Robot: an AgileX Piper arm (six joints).
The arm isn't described. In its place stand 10 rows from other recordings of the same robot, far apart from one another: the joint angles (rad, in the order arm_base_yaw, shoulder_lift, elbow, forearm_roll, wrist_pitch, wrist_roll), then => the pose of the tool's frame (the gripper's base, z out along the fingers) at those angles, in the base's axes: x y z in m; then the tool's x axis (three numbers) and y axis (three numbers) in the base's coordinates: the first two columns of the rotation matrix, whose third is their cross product.
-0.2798, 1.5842, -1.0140, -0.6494, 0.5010, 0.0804 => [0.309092 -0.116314 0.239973 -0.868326 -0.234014 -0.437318 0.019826 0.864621 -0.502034]
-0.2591, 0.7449, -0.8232, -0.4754, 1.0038, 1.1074 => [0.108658 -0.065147 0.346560 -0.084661 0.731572 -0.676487 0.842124 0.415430 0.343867]
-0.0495, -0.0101, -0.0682, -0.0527, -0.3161, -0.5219 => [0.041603 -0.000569 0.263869 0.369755 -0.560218 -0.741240 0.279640 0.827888 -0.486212]
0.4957, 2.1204, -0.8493, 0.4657, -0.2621, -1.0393 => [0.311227 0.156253 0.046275 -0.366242 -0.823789 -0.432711 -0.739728 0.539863 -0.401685]
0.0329, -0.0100, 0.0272, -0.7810, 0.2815, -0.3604 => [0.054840 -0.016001 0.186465 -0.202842 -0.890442 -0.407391 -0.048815 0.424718 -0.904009]
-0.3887, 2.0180, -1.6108, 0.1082, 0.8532, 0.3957 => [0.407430 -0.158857 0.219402 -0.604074 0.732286 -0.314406 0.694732 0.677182 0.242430]
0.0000, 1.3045, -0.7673, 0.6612, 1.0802, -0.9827 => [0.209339 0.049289 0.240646 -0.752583 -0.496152 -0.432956 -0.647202 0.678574 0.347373]
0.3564, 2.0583, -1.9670, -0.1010, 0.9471, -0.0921 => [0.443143 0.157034 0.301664 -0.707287 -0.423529 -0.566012 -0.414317 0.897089 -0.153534]
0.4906, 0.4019, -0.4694, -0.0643, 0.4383, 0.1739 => [0.077842 0.038767 0.303981 -0.296177 -0.027416 -0.954739 -0.416484 0.903260 0.103263]
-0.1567, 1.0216, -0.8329, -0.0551, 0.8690, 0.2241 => [0.185718 -0.033217 0.305510 -0.766586 0.310666 -0.561990 0.328893 0.941626 0.071900]
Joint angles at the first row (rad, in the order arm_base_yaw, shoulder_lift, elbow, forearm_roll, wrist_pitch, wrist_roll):
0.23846 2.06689 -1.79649 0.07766 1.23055 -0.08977
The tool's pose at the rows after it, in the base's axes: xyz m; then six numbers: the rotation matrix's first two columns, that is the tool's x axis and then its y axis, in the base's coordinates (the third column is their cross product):
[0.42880 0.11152 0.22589 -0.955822 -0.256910 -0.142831 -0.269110 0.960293 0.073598]
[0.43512 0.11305 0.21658 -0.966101 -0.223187 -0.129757 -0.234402 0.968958 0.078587]
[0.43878 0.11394 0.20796 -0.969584 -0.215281 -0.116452 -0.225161 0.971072 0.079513]
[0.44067 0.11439 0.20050 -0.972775 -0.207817 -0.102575 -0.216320 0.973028 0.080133]
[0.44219 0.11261 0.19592 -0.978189 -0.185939 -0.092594 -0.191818 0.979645 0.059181]
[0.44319 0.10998 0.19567 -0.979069 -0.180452 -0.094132 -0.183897 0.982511 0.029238]
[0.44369 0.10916 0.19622 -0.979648 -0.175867 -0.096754 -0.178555 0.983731 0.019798]
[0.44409 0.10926 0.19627 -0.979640 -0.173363 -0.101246 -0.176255 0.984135 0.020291]
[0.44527 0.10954 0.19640 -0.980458 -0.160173 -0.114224 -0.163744 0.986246 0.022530]
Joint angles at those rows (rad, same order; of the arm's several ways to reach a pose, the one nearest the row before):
0.23846 2.11880 -1.83179 0.08260 1.23056 -0.05156
0.23845 2.15443 -1.85691 0.08260 1.23054 -0.01627
0.23846 2.17985 -1.86777 0.08260 1.22872 -0.00787
0.23845 2.19768 -1.87017 0.08260 1.22661 -0.00001
0.23846 2.20859 -1.87224 0.05812 1.22658 0.03084
0.23845 2.21007 -1.87433 0.02554 1.22660 0.04733
0.23845 2.21009 -1.87659 0.01485 1.22660 0.05554
0.23846 2.21008 -1.87660 0.01484 1.22205 0.05792
0.23846 2.21010 -1.87662 0.01484 1.20870 0.07077

